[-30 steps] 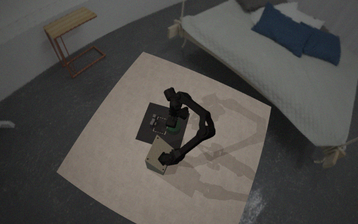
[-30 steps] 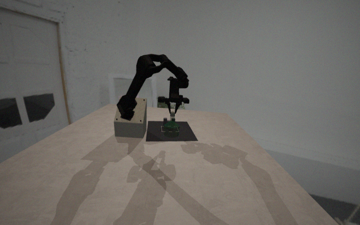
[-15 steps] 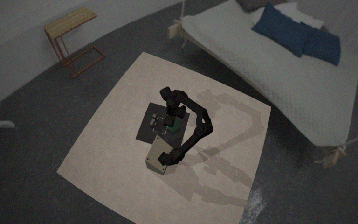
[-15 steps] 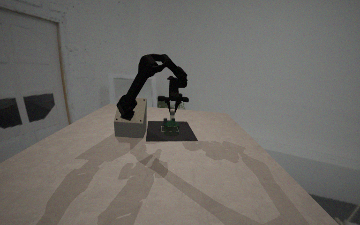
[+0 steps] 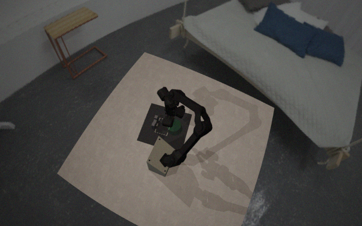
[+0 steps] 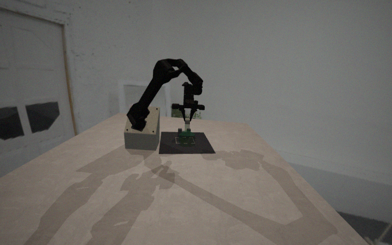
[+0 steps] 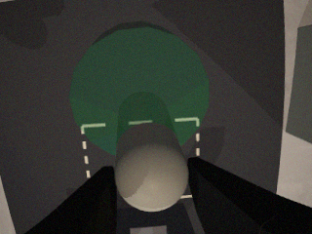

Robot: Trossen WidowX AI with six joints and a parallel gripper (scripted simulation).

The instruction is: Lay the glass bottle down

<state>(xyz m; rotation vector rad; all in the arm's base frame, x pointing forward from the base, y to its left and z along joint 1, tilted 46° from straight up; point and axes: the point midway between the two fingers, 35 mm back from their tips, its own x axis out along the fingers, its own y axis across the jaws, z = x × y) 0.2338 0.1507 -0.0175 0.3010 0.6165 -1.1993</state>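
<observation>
The green glass bottle lies 50 mm below my gripper tip and 10 mm to the right of it. From my gripper tip the other things lie so: dark mat (150 mm below, 40 mm to the left, 10 mm behind).
</observation>
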